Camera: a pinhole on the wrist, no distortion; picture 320 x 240 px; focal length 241.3 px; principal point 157.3 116.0 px. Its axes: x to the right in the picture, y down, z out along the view. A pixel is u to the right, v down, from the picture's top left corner.
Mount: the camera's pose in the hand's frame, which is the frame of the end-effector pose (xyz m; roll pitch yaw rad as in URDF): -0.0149 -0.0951 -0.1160 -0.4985 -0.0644 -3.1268
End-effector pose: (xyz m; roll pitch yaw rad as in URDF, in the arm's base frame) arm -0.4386 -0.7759 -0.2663 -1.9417 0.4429 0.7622
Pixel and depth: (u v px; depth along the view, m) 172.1 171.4 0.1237
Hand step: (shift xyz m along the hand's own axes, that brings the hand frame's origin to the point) -0.0151 -0.1792 -0.0206
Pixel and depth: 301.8 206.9 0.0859
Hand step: -0.0613 -0.1653 -0.0528
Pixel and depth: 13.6 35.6 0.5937
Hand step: 0.3792 -0.1994 0.4760
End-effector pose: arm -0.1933 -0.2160 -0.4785 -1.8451 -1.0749 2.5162
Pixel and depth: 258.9 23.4 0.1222
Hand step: -0.0576 -0.1130 0.0168
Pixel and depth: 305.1 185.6 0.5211
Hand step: -0.3029 -0.4806 0.2896
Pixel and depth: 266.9 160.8 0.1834
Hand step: -0.0870 -0.2138 0.0339
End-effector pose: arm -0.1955 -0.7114 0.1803 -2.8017 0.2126 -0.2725
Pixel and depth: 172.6 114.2 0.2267
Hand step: -0.0148 -0.2020 0.0844
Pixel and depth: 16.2 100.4 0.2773
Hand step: 0.1648 -0.2093 0.1252
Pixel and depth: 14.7 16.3 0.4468
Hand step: 0.2803 -0.1422 0.3467
